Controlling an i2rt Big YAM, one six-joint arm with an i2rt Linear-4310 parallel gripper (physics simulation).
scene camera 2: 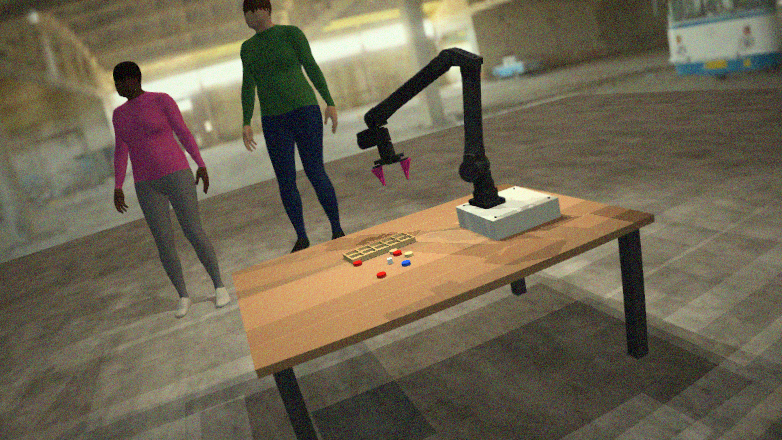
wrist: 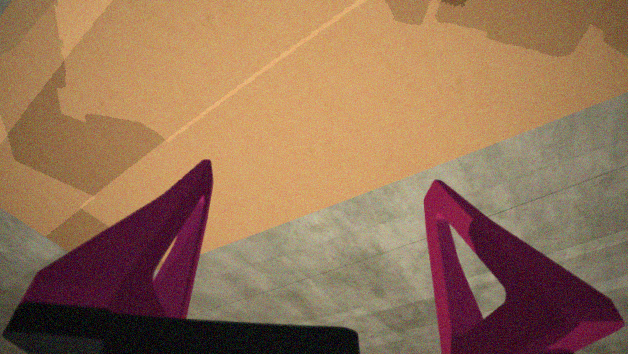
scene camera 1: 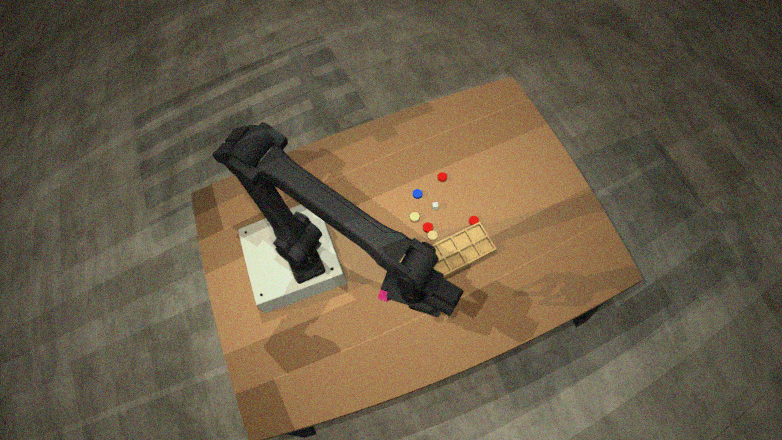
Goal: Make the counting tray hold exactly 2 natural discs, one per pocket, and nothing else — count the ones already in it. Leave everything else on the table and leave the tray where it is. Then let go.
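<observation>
The wooden counting tray (scene camera 1: 470,263) (scene camera 2: 377,252) lies on the table. I see no disc in its visible pockets; the arm hides its left end in scene camera 1, and its pockets are small in scene camera 2. A pale tan disc (scene camera 1: 432,234) (scene camera 2: 393,251) lies outside, close to the tray's long side and next to a red disc (scene camera 1: 427,227) (scene camera 2: 397,252). A pale yellowish disc (scene camera 1: 414,216) (scene camera 2: 408,253) lies a little farther off. My gripper (scene camera 2: 395,181) (wrist: 324,180) is open and empty, high above the table; the arm mostly hides it in scene camera 1.
Another red disc (scene camera 1: 473,220) (scene camera 2: 357,263) lies by the tray's far end. A third red disc (scene camera 1: 442,176) (scene camera 2: 381,274), a blue disc (scene camera 1: 417,193) (scene camera 2: 405,263) and a small white cube (scene camera 1: 435,205) (scene camera 2: 389,261) lie farther out. Two people stand behind the table.
</observation>
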